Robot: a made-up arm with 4 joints. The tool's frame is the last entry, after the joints. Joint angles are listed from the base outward.
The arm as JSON. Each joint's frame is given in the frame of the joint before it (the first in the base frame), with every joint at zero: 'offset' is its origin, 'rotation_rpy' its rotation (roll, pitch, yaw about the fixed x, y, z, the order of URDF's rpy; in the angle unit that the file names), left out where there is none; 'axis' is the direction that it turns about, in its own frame. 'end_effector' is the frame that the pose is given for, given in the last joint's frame.
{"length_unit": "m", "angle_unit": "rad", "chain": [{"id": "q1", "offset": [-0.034, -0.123, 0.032], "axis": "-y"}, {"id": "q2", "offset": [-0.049, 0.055, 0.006], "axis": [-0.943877, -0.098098, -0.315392]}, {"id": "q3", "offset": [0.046, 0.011, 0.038], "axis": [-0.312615, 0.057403, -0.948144]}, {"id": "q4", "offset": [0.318, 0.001, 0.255], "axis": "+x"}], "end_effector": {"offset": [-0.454, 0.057, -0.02], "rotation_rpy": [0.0, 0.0, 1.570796]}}
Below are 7 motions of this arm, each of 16 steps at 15 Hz.
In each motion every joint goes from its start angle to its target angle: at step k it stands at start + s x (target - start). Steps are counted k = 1, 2, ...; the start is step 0. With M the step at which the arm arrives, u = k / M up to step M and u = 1 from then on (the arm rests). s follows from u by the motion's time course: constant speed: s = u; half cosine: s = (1 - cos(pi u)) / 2; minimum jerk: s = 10 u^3 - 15 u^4 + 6 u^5.
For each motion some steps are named. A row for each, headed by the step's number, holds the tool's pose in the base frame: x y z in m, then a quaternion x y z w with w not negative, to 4 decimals.
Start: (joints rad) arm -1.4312 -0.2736 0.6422 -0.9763
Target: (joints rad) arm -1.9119 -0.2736 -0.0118 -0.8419
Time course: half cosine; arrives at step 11
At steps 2, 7, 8, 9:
2: 0.2132 -0.0043 0.1528 0.1922 0.8039 0.4927 0.2721
7: 0.2381 -0.0710 0.1059 0.3715 0.6973 0.5699 0.2257
8: 0.2402 -0.0847 0.0939 0.4082 0.6735 0.5761 0.2188
9: 0.2411 -0.0955 0.0840 0.4369 0.6542 0.5791 0.2140

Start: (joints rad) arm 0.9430 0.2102 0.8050 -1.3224
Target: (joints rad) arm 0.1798 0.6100 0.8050 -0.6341
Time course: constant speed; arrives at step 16
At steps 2, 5, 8, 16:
2: -0.2147 0.1286 0.1035 -0.3804 0.3143 0.0107 0.8697
5: -0.1843 0.1452 0.1215 -0.3819 0.3302 0.0270 0.8628
8: -0.1520 0.1604 0.1325 -0.3854 0.3455 0.0443 0.8545
16: -0.0685 0.1944 0.1268 -0.4011 0.3833 0.1020 0.8257

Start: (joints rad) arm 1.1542 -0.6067 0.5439 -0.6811
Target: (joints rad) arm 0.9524 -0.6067 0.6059 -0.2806
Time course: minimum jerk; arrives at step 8
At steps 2, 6, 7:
2: -0.3212 -0.0838 0.0720 -0.3190 -0.2430 0.5239 0.7515
6: -0.3192 -0.0685 0.1379 -0.1775 -0.2946 0.5697 0.7464
7: -0.3182 -0.0671 0.1453 -0.1616 -0.3003 0.5725 0.7456

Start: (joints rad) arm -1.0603 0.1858 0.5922 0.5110
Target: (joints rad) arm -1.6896 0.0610 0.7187 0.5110
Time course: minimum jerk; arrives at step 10
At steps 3, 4, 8, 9, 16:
3: 0.1817 0.1547 0.1847 0.2441 0.3865 0.3876 0.8005
4: 0.1989 0.1523 0.1613 0.2629 0.4246 0.3674 0.7846
8: 0.2406 0.1417 0.0500 0.3244 0.5721 0.2768 0.7007
9: 0.2418 0.1409 0.0404 0.3282 0.5831 0.2692 0.6927
16: 0.2419 0.1407 0.0388 0.3288 0.5850 0.2678 0.6913

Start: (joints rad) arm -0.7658 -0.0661 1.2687 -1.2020
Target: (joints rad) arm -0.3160 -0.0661 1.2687 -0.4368
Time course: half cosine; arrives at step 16
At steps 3, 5, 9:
3: 0.1092 0.1091 0.1897 -0.1143 0.8674 0.1676 0.4544
5: 0.1030 0.1114 0.1937 -0.1106 0.8263 0.1701 0.5255
9: 0.0880 0.1181 0.2071 -0.1003 0.6861 0.1763 0.6986

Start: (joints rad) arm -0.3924 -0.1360 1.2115 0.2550
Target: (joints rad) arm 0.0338 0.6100 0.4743 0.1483
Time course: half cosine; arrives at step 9
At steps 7, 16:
7: -0.0761 0.2090 0.1915 -0.2305 0.1095 0.4098 0.8757
16: -0.0928 0.2140 0.1734 -0.2659 0.1102 0.4226 0.8594

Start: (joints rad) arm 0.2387 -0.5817 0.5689 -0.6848
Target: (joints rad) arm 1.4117 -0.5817 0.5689 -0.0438
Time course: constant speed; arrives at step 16
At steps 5, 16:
5: -0.2629 -0.0697 0.2209 -0.1300 -0.0907 0.5873 0.7937
16: -0.3515 -0.0641 0.0097 -0.2346 -0.5371 0.5539 0.5914

